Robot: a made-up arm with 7 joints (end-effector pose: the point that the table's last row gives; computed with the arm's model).
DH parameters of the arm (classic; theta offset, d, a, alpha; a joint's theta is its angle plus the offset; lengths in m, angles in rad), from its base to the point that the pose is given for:
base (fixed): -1.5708 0 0.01 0
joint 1: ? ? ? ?
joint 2: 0 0.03 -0.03 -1.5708
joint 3: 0 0.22 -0.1 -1.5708
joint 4: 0 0 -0.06 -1.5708
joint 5: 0 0.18 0 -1.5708
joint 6: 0 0.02 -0.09 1.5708
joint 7: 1.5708 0.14 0 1.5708
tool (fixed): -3.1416 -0.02 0 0
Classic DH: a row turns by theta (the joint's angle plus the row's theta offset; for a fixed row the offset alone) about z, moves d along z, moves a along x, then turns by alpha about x.
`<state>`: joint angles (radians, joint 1 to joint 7).
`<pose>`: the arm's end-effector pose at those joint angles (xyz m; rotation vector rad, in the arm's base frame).
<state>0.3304 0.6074 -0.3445 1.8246 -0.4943 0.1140 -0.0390</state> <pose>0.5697 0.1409 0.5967 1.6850 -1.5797 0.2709</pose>
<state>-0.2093 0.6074 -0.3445 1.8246 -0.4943 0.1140 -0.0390</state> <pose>0.5663 -0.1733 0.5967 1.1950 -1.9589 -0.0069</pose>
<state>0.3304 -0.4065 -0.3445 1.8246 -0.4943 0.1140 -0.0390</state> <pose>0.2138 0.0189 1.0407 -1.8179 2.2743 -0.9190</pose>
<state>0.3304 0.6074 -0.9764 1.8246 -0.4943 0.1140 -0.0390</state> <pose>0.5482 -0.0928 0.6635 0.9767 -1.8718 0.3494</pose>
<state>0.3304 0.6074 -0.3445 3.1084 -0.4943 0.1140 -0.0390</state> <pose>0.2931 0.1921 0.9186 -1.6538 1.9718 -1.5147</pose>
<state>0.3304 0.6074 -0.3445 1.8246 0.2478 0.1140 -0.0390</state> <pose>0.5798 0.0815 0.6309 1.9687 -2.0025 -0.4465</pose>
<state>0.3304 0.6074 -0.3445 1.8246 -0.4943 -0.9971 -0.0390</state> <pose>0.4315 0.1978 0.7104 -2.3684 1.5152 -1.3302</pose>
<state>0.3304 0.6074 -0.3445 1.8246 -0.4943 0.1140 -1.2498</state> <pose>0.5614 0.1463 0.5762 1.0907 -0.6438 1.0466</pose>
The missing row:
joint 1: -1.5708 0.48 0 1.5708
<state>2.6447 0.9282 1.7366 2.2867 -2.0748 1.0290 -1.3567</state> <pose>-0.5388 -0.1172 0.7226 -0.7800 -0.8584 -1.7381</pose>
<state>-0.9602 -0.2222 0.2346 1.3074 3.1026 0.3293 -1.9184</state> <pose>0.3140 -0.2980 0.7368 -1.0014 1.7364 0.2754</pose>
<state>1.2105 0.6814 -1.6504 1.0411 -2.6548 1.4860 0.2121</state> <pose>0.4063 -0.0863 0.6955 -1.0429 -0.4776 1.0422</pose>
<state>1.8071 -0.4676 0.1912 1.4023 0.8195 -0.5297 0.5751</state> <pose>-0.0404 0.1998 0.9843 -1.8935 -0.5987 1.7791</pose>
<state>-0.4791 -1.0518 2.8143 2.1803 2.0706 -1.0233 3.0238</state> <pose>-0.2133 0.3832 0.4988 1.5679 0.1704 2.1769</pose>
